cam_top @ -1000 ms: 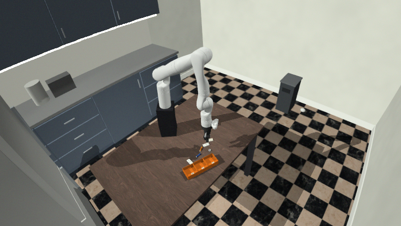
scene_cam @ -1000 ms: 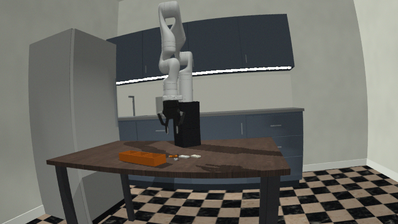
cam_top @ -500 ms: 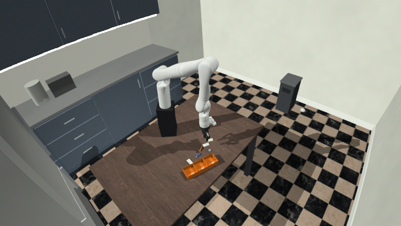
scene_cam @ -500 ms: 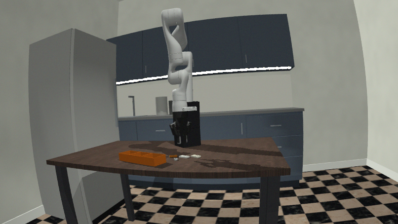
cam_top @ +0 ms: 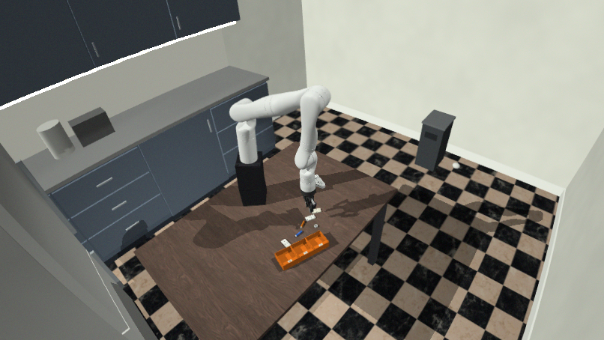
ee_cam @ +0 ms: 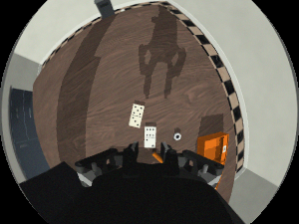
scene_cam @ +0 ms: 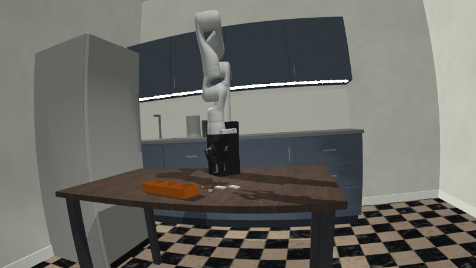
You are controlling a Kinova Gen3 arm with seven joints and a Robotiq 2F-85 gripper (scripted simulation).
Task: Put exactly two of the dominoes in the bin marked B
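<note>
My gripper is now 15 cm short of the orange bin tray, 16 cm to the left of it and 7 cm above it. Also, from my hand: blue marker (5 cm ahead, 11 cm to the right, 8 cm below); small nut (6 cm ahead, 1 cm to the right, 8 cm below); orange marker (1 cm ahead, 6 cm to the right, 8 cm below).
</note>
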